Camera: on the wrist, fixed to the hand. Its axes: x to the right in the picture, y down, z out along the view.
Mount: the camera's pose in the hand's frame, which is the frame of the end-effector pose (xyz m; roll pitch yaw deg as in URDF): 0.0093 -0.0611 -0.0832 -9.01 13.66 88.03
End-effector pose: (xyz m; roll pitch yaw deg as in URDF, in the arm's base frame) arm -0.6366 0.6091 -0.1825 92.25 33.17 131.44
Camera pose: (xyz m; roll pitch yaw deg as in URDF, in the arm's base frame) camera -0.6849 0.5346 -0.2360 65.36 -53.30 150.77
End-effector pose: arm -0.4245 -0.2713 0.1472 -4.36 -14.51 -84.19
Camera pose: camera -0.4885 -0.3066 0.0737 -24.34 16.92 -0.78
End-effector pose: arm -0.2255 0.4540 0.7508 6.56 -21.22 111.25
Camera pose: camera -0.1927 0.5109 0.6706 -30.11 5.92 -163.13
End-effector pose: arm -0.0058 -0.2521 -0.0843 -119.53 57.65 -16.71
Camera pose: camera 0.0630 -0.3169 -0.0418 105.23 24.71 -147.85
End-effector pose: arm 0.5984 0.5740 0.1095 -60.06 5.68 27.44
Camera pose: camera 0.6549 0.4877 0.1199 4.97 73.34 129.87
